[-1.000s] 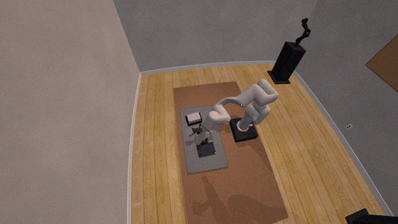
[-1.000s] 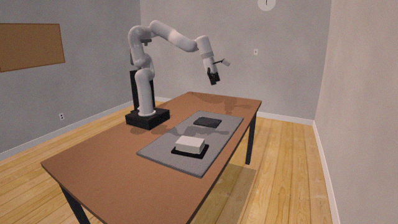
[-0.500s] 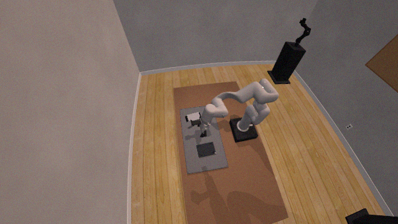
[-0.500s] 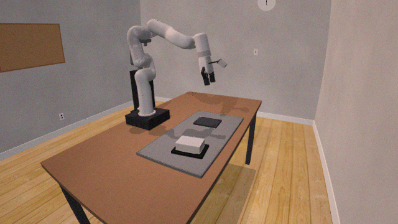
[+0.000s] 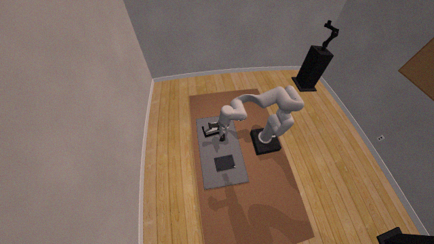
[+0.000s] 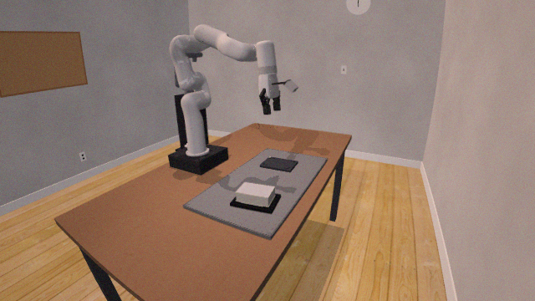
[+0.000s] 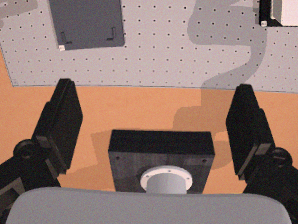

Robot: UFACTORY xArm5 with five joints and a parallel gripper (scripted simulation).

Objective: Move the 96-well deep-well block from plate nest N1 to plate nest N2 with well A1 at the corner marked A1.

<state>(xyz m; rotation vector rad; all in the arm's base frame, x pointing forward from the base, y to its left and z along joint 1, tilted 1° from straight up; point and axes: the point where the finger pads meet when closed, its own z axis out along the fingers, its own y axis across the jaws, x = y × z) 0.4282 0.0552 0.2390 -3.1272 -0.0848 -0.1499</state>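
Right now my hand is 27 cm above the white deep-well block, 22 cm to the left of it and 5 cm short of it.
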